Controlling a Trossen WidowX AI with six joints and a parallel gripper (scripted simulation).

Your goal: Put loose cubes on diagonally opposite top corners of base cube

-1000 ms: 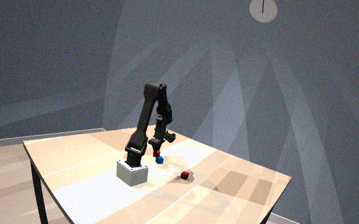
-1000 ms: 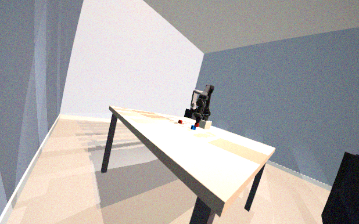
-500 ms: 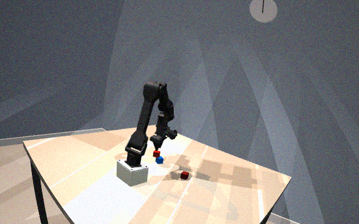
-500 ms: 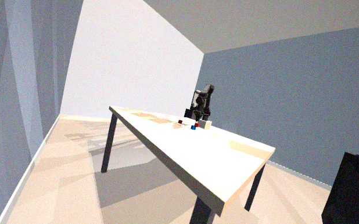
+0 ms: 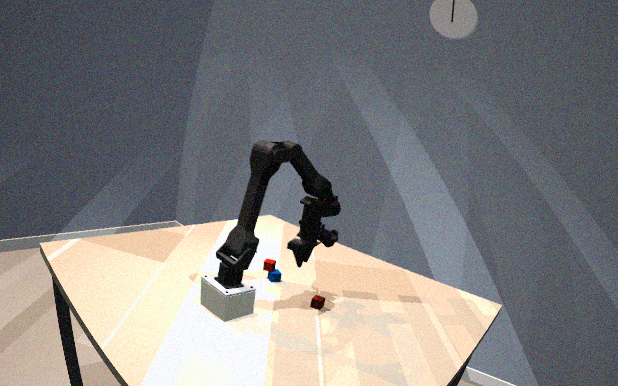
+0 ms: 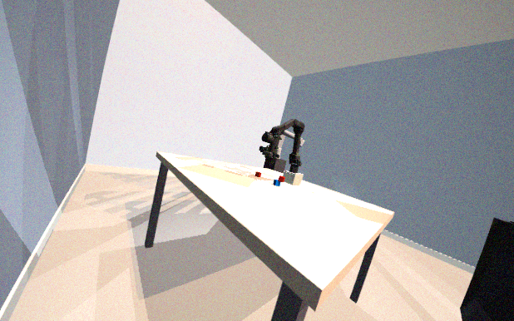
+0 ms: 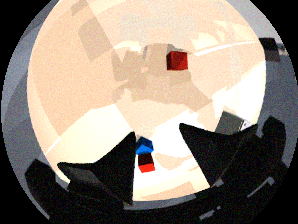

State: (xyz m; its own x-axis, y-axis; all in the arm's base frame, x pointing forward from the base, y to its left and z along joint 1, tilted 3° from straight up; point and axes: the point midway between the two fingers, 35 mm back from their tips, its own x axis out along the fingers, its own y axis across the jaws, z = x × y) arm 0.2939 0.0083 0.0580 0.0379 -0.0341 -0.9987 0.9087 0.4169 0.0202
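The red cube lies 120 mm to the left of my gripper tip, 50 mm below it and 20 mm behind it. The rest, counted from my gripper tip: blue cube (100 mm to the left, 80 mm below, 10 mm behind).
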